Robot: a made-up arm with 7 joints.
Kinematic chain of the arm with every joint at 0, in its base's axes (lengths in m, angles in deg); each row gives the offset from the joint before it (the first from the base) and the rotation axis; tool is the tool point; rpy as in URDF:
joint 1: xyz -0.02 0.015 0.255 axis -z
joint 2: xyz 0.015 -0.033 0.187 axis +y
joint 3: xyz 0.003 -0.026 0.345 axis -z
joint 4: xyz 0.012 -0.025 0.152 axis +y
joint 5: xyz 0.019 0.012 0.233 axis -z
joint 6: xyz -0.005 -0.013 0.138 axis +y
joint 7: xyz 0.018 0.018 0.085 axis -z
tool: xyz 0.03 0.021 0.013 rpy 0 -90 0
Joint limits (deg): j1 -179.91..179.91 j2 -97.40..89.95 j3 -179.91..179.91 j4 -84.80..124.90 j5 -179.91..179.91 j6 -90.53..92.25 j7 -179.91..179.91
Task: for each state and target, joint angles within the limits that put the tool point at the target. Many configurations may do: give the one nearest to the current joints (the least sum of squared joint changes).
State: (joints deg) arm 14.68 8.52 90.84 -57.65 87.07 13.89 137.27
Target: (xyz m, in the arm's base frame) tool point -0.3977 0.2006 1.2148
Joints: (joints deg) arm -2.81 -19.77 78.76 -37.78 84.39 16.47 136.39
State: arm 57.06 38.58 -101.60 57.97 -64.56 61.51 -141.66
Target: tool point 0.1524 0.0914 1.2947
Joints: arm 52.78 13.51 -115.54 35.09 -68.39 57.42 -139.65
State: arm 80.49 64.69 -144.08 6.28 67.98 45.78 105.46
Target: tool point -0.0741 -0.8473 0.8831
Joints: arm 93.41 60.17 -142.33 -1.76 68.40 14.80 111.11
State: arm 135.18 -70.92 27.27 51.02 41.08 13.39 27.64
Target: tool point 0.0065 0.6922 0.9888
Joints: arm 120.70 -69.23 34.70 45.46 42.52 10.49 28.37
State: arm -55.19 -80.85 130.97 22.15 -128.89 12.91 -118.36
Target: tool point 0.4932 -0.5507 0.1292
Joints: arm -99.04 -94.05 122.92 66.78 -130.34 8.22 -121.73
